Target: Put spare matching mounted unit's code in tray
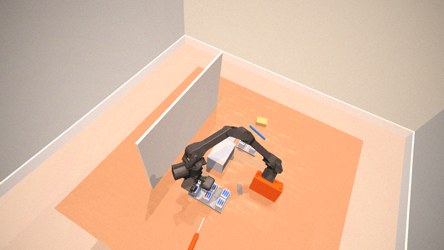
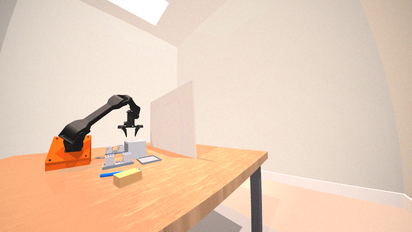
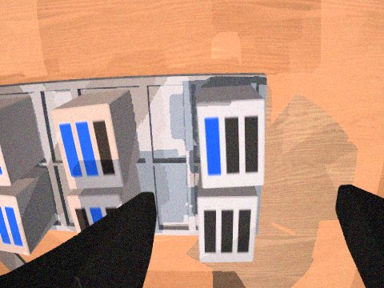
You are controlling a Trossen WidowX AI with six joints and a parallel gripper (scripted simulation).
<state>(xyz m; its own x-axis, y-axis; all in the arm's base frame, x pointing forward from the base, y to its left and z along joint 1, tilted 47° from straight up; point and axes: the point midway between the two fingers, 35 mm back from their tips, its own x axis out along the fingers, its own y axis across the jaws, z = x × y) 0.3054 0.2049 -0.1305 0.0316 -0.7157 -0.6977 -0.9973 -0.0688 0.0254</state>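
My gripper tip is now 70 mm above the grey spare block. Round my gripper tip: grey box-shaped unit 240 mm to the right, 60 mm below, 20 mm behind; then grey wall panel 240 mm to the right, 210 mm ahead, 110 mm above; then grey tray 420 mm to the right, 110 mm below, 20 mm ahead.
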